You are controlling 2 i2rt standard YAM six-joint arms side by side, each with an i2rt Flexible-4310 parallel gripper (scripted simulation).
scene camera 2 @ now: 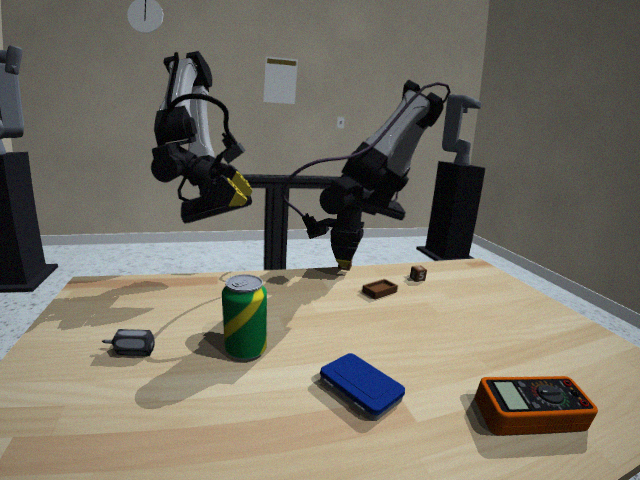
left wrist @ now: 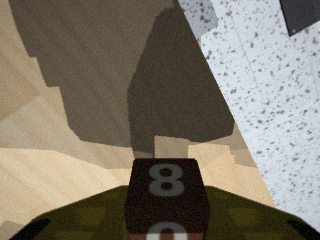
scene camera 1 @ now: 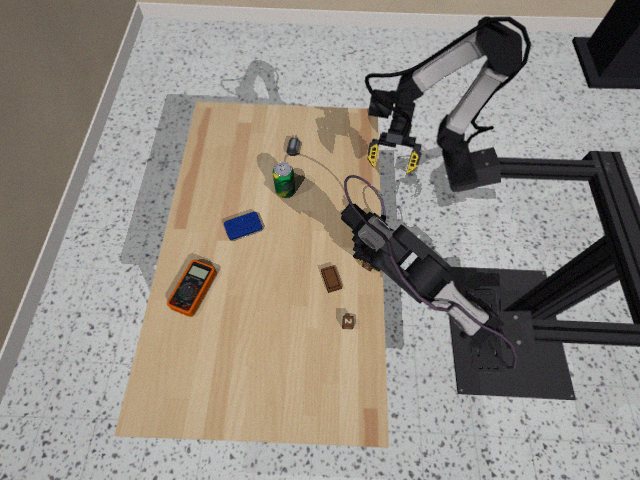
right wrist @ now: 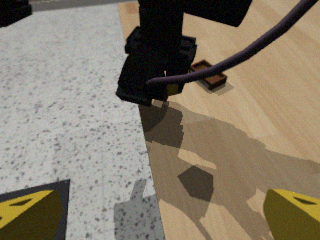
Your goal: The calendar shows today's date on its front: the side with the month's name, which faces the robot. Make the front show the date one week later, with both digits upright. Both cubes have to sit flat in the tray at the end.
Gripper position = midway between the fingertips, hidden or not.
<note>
I see my left gripper (scene camera 2: 344,264), my right gripper (scene camera 2: 248,197), a blue case (scene camera 2: 370,391) and a dark mouse-like object (scene camera 2: 126,341).
The blue case shows as well in scene camera 1 (scene camera 1: 248,224). My left gripper is seen too in the left wrist view (left wrist: 165,194) and in the right wrist view (right wrist: 160,91). My right gripper also shows in scene camera 1 (scene camera 1: 390,170) and in the right wrist view (right wrist: 162,198). The left wrist view misses the blue case: it is out of frame. The right wrist view misses the blue case: it is out of frame.
</note>
